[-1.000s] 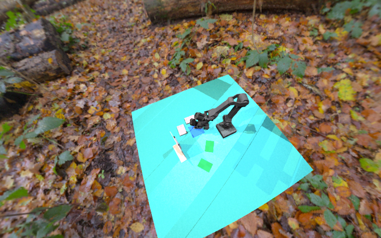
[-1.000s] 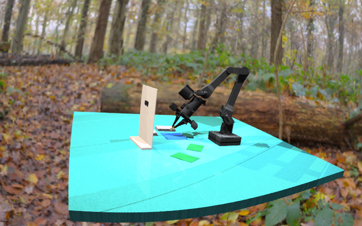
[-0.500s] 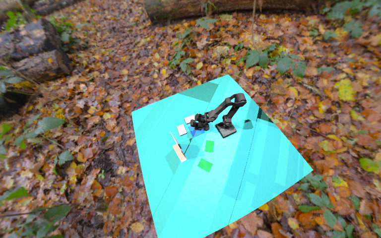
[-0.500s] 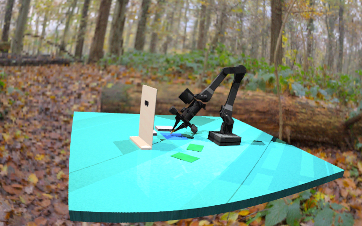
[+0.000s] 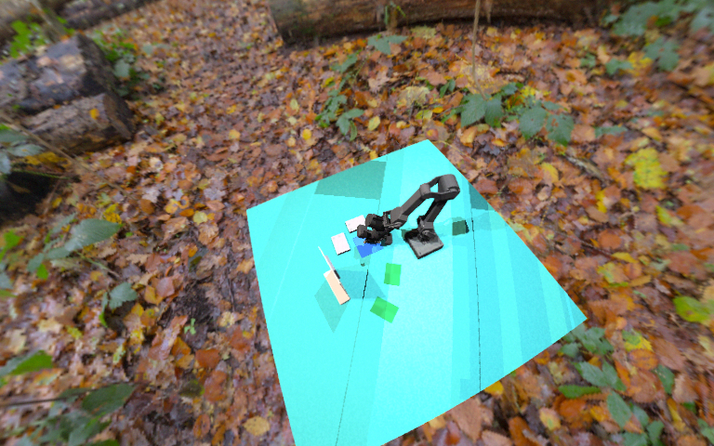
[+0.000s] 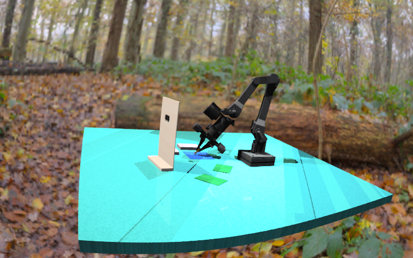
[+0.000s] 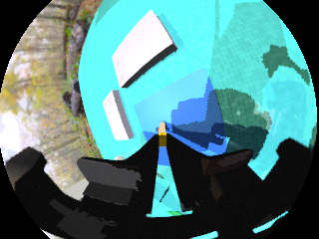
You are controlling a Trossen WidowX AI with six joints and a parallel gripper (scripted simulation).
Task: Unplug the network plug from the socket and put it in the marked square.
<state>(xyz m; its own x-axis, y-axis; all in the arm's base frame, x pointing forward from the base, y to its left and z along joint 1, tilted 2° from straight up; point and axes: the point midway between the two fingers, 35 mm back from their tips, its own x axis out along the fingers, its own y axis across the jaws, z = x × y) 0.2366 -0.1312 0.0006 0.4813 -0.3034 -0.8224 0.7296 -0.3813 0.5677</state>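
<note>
Now: the blue square 10 mm behind my gripper tip and 20 mm below it. Also, from my gripper tip: network plug right at my gripper tip; then tan upright panel 210 mm ahead, 120 mm to the left, 100 mm above.
</note>
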